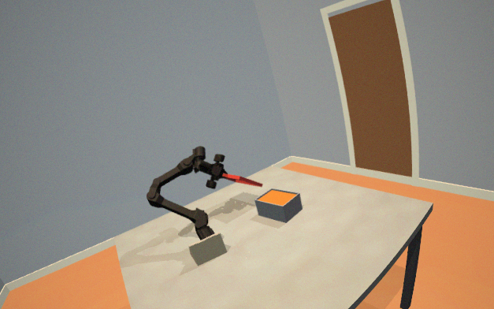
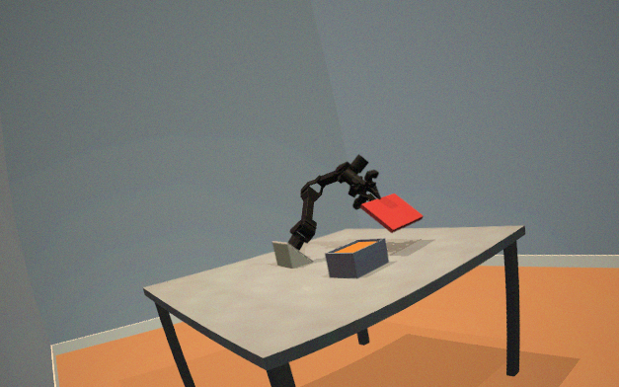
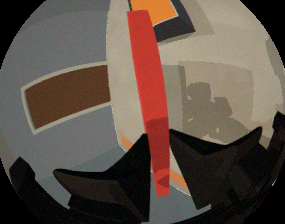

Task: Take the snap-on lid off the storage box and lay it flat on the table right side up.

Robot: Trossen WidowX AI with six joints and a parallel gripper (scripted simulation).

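Now: gripper tip 7 cm short of the red lid, 5 cm above it and 1 cm to the right of it. From my gripper tip the other things lie so: storage box 26 cm to the right, 17 cm below, 11 cm ahead.
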